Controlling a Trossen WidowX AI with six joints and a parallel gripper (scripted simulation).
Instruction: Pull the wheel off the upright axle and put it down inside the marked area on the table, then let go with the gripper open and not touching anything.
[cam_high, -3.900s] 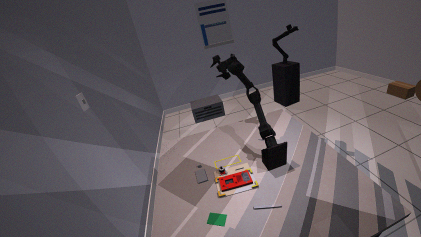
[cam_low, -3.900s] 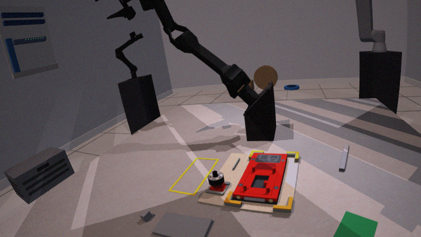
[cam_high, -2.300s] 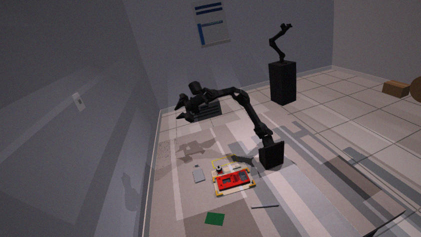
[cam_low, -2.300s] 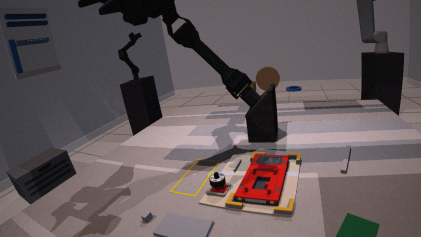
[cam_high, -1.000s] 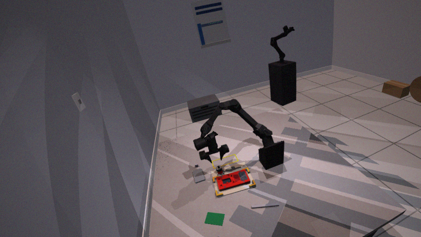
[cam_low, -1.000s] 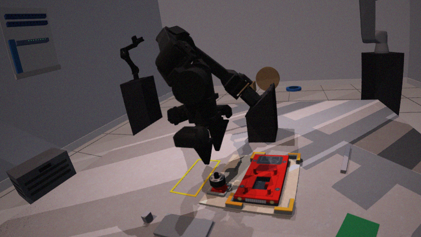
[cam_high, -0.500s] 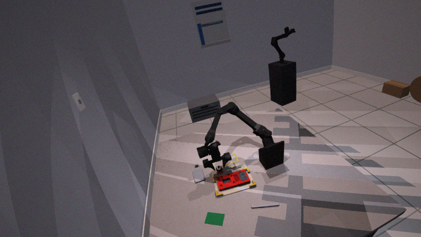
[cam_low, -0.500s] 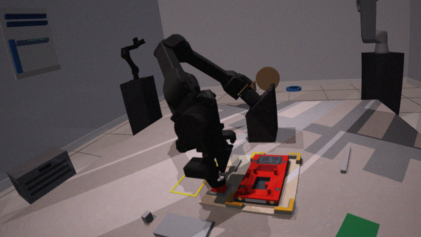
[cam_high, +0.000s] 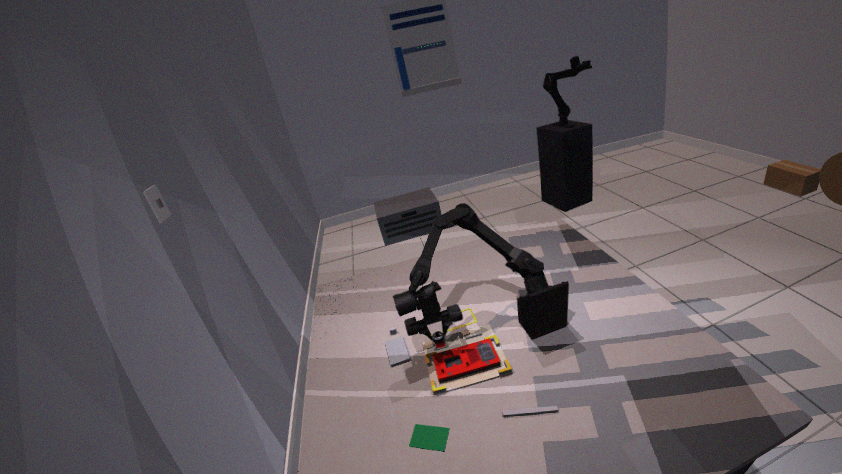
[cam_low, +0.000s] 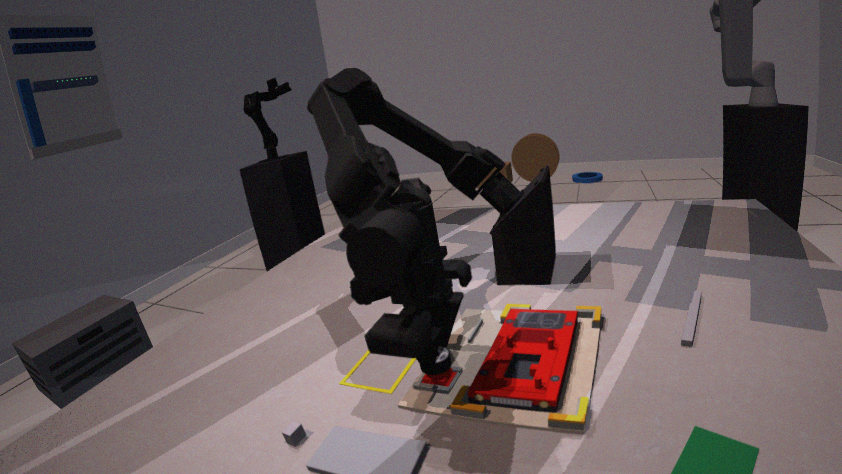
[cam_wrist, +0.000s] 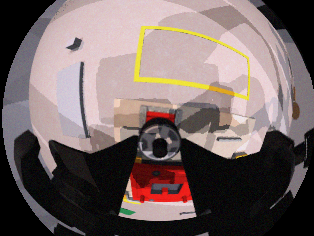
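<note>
The wheel lies right at my gripper tip. From my gripper tip the other things lie so: thin grey bar: 12 cm behind, 37 cm to the left, 3 cm below; then green square: 16 cm ahead, 30 cm to the left, 4 cm below; then grey plate: 14 cm ahead, 5 cm to the right, 3 cm below.
</note>
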